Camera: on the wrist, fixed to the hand. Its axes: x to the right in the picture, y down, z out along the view.
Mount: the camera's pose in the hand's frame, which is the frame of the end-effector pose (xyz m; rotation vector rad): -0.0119 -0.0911 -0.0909 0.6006 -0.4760 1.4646
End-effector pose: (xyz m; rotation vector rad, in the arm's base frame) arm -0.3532 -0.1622 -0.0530 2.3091 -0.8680 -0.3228
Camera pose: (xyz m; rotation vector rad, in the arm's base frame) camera -0.2775 -0.0580 -0.0424 -1.3757 2.8067 -0.0879
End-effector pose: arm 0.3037 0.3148 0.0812 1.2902 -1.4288 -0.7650
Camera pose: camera 0.4169 0.3212 0.0192 0.1211 -2.5267 0.4340
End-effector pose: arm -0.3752 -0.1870 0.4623 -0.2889 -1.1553 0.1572
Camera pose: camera -0.2989 -0.2900 0.4458 -0.5239 -1.0835 1.8992
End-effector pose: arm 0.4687 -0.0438 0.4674 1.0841 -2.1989 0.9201
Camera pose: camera 0.5637 -0.0103 0.5483 0.3061 2.0302 -1.3911
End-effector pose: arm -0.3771 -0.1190 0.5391 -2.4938 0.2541 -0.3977
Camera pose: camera -0.4107 -0.0906 0.6606 -1.2336 1.3456 0.6233
